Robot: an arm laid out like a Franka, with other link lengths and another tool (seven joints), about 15 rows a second.
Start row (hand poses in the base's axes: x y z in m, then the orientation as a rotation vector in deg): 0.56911, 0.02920, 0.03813, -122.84, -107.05, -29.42
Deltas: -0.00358, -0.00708, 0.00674, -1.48, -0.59, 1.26; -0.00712, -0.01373, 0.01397, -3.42, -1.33, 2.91; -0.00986, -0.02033, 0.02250, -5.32, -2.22, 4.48; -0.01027, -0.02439, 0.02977, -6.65, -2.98, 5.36; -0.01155, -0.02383, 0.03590, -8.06, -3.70, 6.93; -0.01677, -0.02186, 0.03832, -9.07, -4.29, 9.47; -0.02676, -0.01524, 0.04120, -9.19, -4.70, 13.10; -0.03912, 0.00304, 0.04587, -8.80, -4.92, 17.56
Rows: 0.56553, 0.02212, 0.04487, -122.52, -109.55, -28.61; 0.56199, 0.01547, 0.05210, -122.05, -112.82, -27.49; 0.55925, 0.00887, 0.06063, -121.59, -116.06, -26.56; 0.55884, 0.00481, 0.06790, -121.50, -118.20, -26.11; 0.55756, 0.00537, 0.07403, -120.63, -121.03, -25.36; 0.55234, 0.00734, 0.07645, -118.34, -124.41, -24.58; 0.54235, 0.01396, 0.07933, -114.17, -128.00, -24.11; 0.52999, 0.03224, 0.08400, -108.62, -131.69, -23.63
